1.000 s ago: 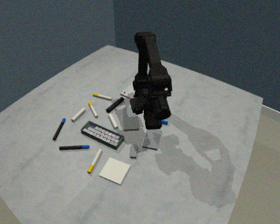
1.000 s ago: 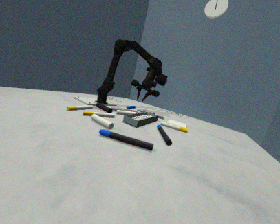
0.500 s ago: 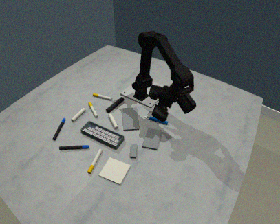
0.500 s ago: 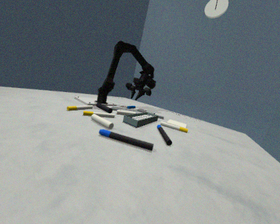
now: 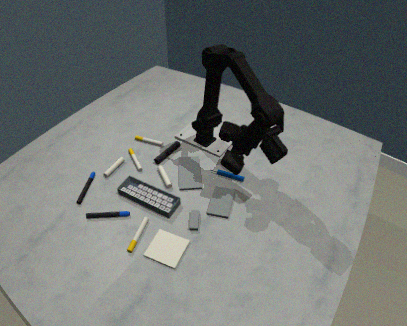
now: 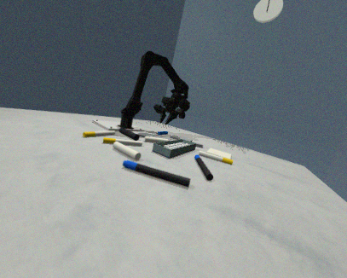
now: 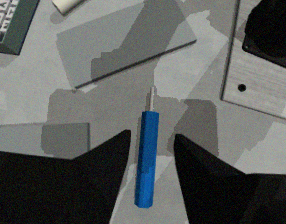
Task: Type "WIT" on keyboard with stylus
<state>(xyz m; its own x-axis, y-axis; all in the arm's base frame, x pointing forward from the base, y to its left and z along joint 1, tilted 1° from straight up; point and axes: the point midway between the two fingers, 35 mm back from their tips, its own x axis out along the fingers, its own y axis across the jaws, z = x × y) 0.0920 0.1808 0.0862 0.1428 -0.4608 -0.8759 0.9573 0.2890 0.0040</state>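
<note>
Now: the blue stylus 5 cm below my gripper tip and 1 cm to the right of it. From my gripper tip the other things lie so: white pad 33 cm ahead, 6 cm below, 5 cm to the left; then thin grey tip 5 cm below, 4 cm to the right, 1 cm ahead; then small grey block 21 cm ahead, 6 cm below, 4 cm to the left.
</note>
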